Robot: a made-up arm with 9 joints.
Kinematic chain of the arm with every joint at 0, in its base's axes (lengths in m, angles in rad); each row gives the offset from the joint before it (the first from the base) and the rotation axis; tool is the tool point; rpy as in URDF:
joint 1: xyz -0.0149 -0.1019 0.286 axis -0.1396 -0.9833 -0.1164
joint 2: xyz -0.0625 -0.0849 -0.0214 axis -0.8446 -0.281 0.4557
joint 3: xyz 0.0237 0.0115 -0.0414 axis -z
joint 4: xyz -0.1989 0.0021 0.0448 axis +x
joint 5: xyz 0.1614 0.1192 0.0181 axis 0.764 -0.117 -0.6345
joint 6: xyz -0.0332 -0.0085 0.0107 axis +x
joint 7: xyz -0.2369 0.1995 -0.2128 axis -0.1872 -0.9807 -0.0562
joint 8: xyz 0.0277 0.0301 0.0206 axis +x
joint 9: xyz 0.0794 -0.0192 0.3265 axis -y
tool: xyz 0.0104 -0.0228 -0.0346 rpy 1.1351 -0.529 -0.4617
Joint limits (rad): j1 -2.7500..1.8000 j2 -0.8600..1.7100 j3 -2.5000..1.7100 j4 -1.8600..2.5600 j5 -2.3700..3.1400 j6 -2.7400..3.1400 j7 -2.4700..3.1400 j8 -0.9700..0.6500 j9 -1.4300..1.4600
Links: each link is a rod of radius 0.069 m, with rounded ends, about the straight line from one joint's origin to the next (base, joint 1, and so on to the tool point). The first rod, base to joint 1, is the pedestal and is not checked.
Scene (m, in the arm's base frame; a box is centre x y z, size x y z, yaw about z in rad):
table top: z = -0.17
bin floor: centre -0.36 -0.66 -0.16 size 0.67 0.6 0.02 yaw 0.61
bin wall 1: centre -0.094 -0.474 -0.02 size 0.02 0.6 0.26 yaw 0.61
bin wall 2: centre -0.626 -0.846 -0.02 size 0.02 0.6 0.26 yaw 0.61
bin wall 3: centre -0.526 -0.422 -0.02 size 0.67 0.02 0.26 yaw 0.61
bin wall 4: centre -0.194 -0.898 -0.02 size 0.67 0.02 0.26 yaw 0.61
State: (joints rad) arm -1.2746 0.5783 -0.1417 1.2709 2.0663 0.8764 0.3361 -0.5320 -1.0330
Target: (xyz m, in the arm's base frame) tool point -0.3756 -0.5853 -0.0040
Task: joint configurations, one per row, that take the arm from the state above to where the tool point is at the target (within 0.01 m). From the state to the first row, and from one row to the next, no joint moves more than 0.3 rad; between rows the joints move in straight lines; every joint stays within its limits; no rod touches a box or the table.
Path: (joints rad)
1: -1.3035 0.4483 -0.1087 1.3673 1.9758 0.8999 0.0641 -0.5712 -0.9914
2: -1.3323 0.3184 -0.0758 1.4637 1.8852 0.9235 -0.2079 -0.6105 -0.9499
3: -1.3612 0.1884 -0.0428 1.5601 1.7947 0.9470 -0.4800 -0.6497 -0.9083
4: -1.3900 0.0584 -0.0098 1.6565 1.7041 0.9705 -0.7520 -0.6889 -0.8667
5: -1.4189 -0.0716 0.0232 1.7529 1.6136 0.9941 -1.0240 -0.7281 -0.8252
6: -1.4478 -0.2015 0.0561 1.8493 1.5231 1.0176 -1.2960 -0.7674 -0.7836
7: -1.4766 -0.3315 0.0891 1.9457 1.4325 1.0412 -1.5680 -0.8066 -0.7421
8: -1.5055 -0.4615 0.1221 2.0421 1.3420 1.0647 -1.8400 -0.8458 -0.7005
9: -1.3991 -0.4630 -0.0379 2.1362 1.3196 0.9900 -1.9878 -0.9079 -0.6819
10: -1.2928 -0.4645 -0.1978 2.2303 1.2973 0.9152 -2.1356 -0.9700 -0.6634

